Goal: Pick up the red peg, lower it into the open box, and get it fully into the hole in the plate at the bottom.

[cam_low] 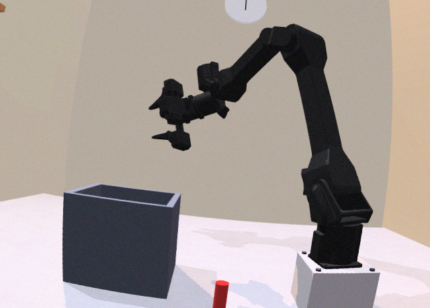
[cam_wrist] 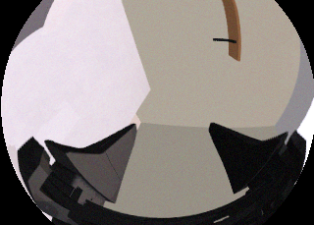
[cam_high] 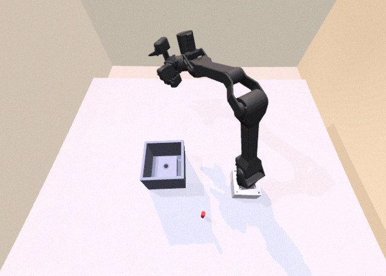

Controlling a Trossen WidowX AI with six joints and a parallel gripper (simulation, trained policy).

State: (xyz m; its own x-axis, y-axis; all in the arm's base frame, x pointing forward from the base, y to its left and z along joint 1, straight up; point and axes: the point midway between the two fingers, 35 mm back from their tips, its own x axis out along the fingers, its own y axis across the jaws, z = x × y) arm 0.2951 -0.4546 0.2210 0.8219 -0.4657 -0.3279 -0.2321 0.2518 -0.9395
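The red peg is 140 mm behind my gripper tip, 570 mm to the left of it and 240 mm below it.
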